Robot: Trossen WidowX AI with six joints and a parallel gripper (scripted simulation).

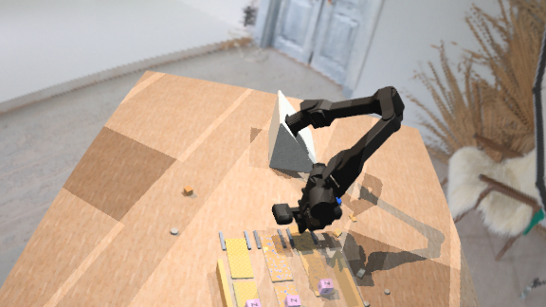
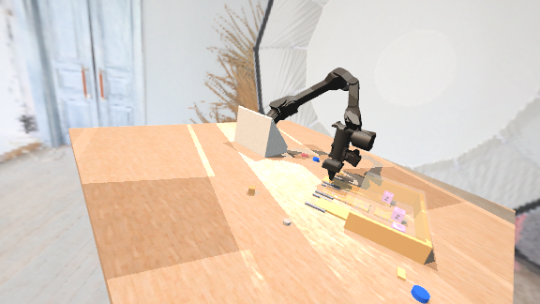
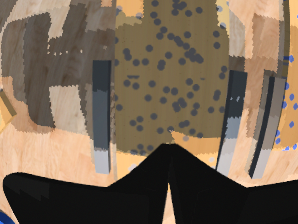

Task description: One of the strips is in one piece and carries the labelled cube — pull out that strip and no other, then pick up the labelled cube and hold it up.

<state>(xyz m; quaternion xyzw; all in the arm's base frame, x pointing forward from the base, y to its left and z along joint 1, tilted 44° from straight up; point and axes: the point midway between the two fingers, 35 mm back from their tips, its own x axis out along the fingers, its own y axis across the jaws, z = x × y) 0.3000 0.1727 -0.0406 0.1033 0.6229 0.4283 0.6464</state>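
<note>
My gripper tip is now 80 mm short of the strip and 40 mm to the right of it. Also, from my gripper tip: small grey cube 180 mm to the left, 100 mm ahead; grey disc 330 mm to the right, 120 mm ahead; small orange cube 340 mm to the right, 40 mm behind.
</note>
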